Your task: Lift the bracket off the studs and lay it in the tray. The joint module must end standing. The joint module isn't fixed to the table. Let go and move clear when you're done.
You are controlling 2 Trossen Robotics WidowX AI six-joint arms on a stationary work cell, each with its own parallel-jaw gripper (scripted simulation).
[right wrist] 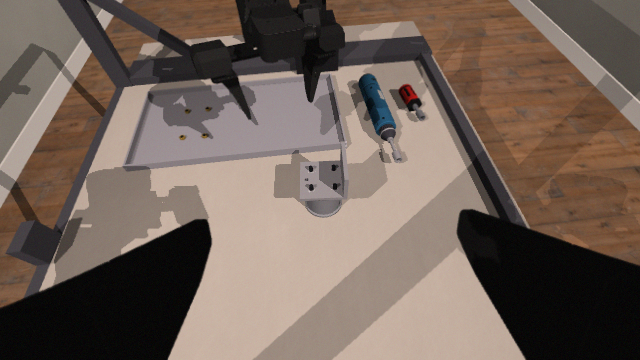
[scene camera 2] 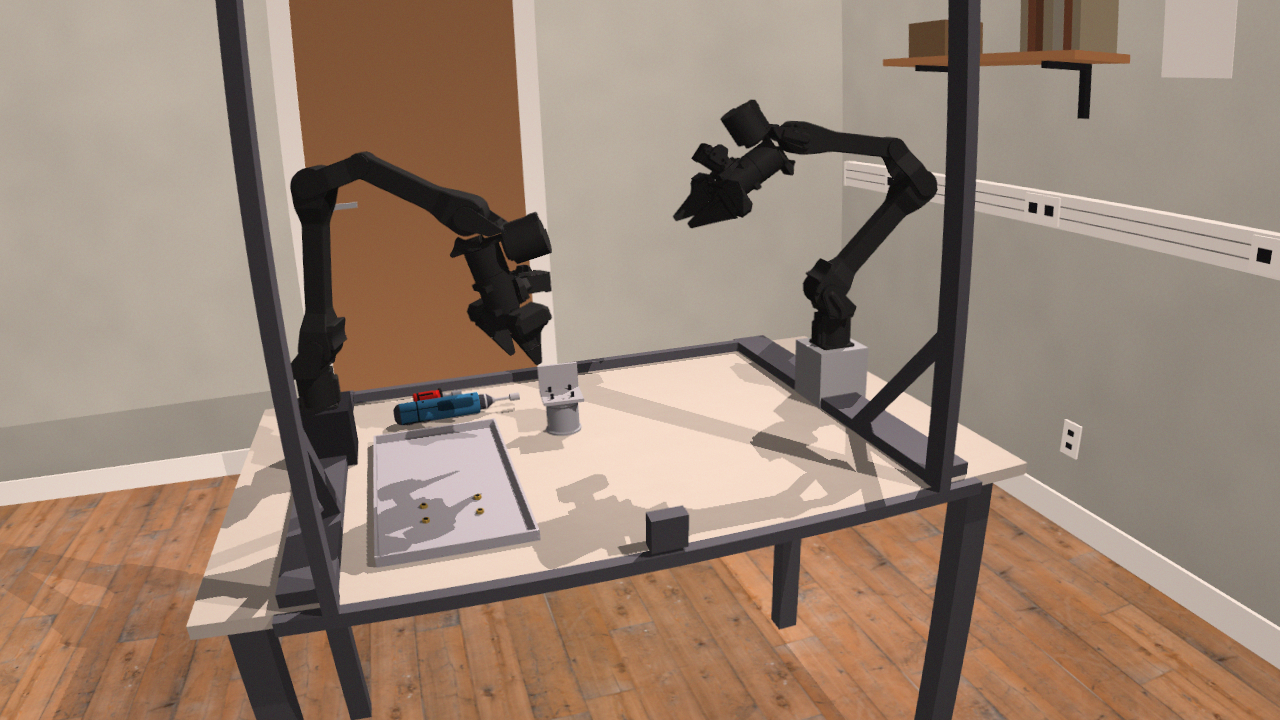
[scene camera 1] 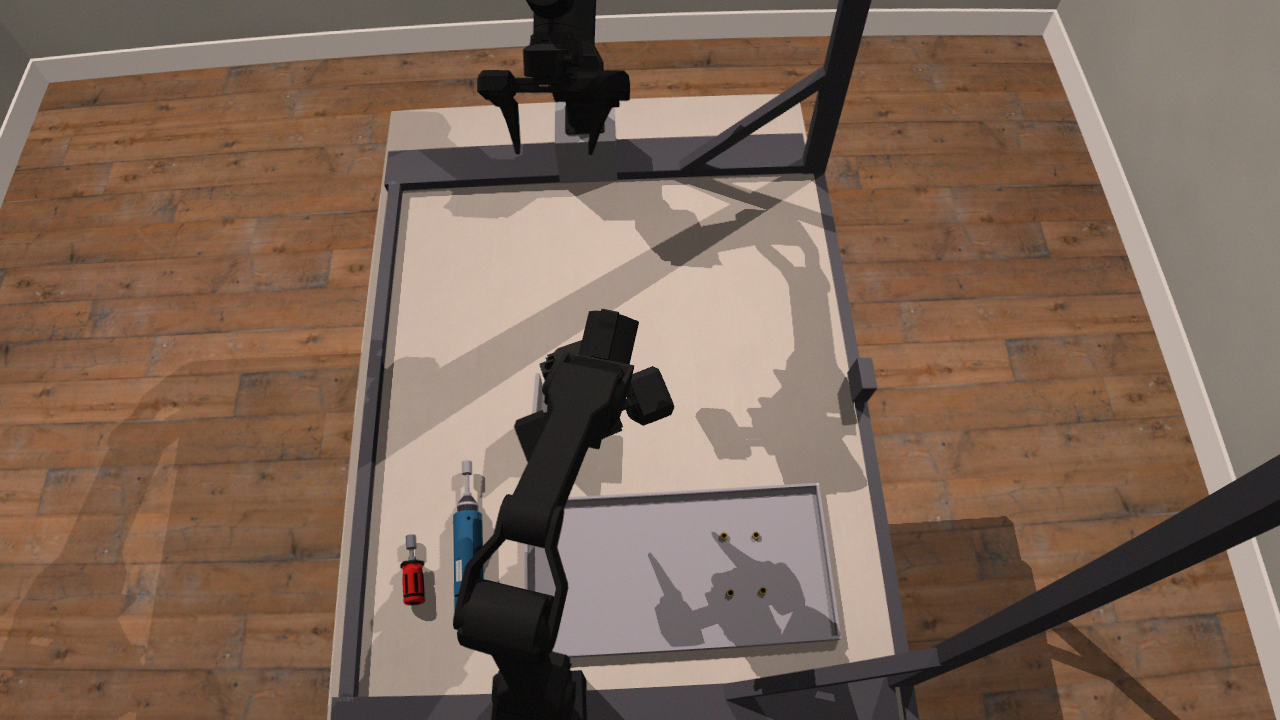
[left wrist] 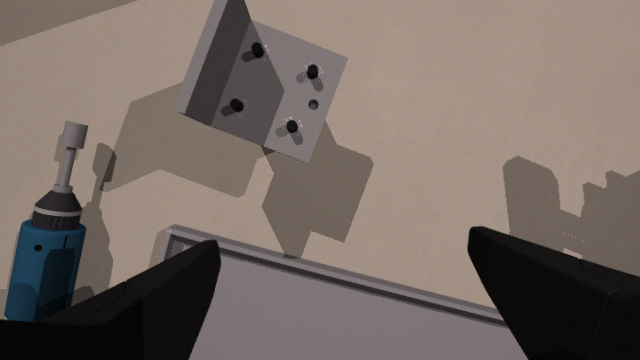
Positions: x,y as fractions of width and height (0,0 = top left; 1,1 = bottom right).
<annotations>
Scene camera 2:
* my left gripper: 0.41,0.50
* my right gripper: 0.53,0.31
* grey l-shaped bracket: 0.44,0.52
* grey cylindrical joint module: 0.44,0.58
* blue powered screwdriver: 0.32,0.57
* grey tray: 0.35,0.65
</annotations>
